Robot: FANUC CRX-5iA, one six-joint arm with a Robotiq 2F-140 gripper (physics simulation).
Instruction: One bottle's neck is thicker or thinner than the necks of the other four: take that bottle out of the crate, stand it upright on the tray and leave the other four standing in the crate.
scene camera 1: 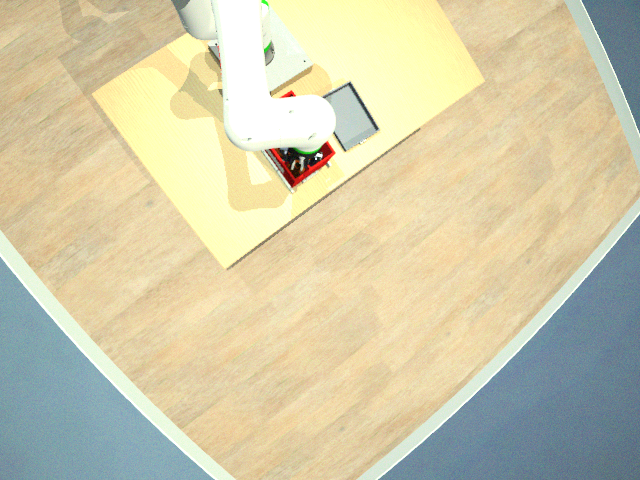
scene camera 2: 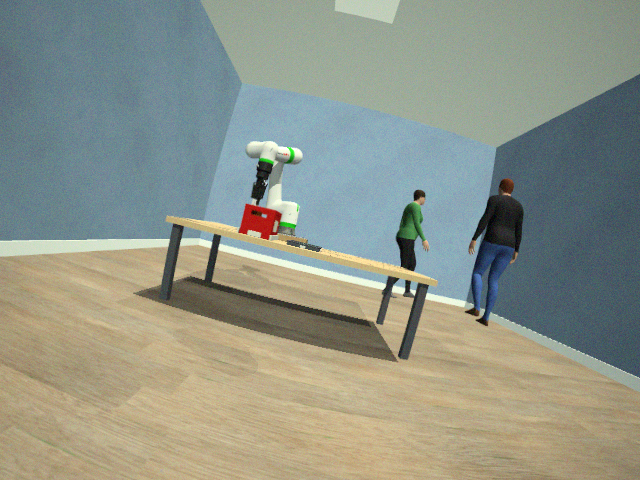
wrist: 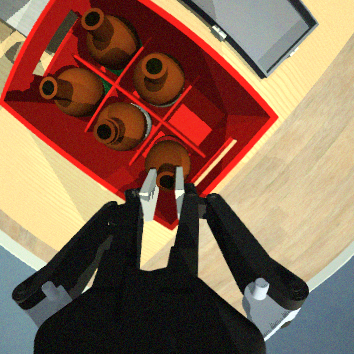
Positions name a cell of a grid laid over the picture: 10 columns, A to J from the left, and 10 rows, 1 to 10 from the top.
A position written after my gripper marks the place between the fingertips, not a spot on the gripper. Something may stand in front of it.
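Observation:
There's a grey tray (wrist: H2) that I can see, and along with it my gripper (wrist: E6).

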